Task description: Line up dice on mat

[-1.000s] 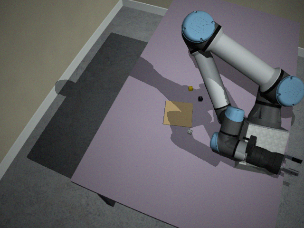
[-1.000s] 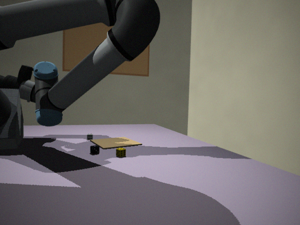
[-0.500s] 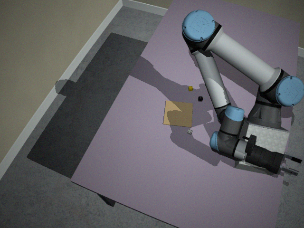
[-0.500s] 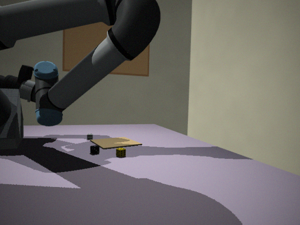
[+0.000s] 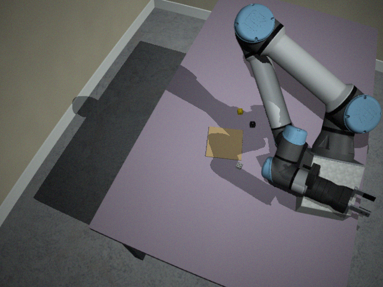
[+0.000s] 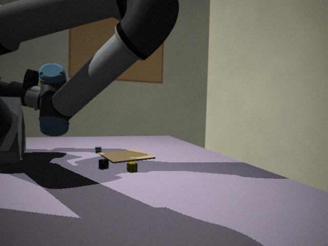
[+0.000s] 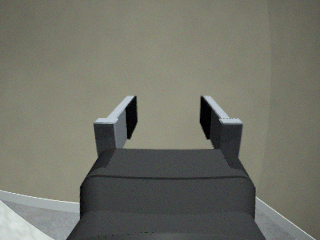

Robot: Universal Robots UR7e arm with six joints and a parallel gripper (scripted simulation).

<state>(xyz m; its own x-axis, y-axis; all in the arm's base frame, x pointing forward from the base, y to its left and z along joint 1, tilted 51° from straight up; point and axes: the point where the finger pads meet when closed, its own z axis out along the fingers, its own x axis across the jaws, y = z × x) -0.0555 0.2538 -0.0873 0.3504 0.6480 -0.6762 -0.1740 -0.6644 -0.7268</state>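
The yellow die is 410 mm ahead of my hand, 410 mm to the right of it and 240 mm below it. The rest, counted from my hand: white die (370 mm ahead, 160 mm to the right, 240 mm below); then tan mat (450 mm ahead, 250 mm to the right, 250 mm below); then black die (350 mm ahead, 360 mm to the right, 240 mm below).
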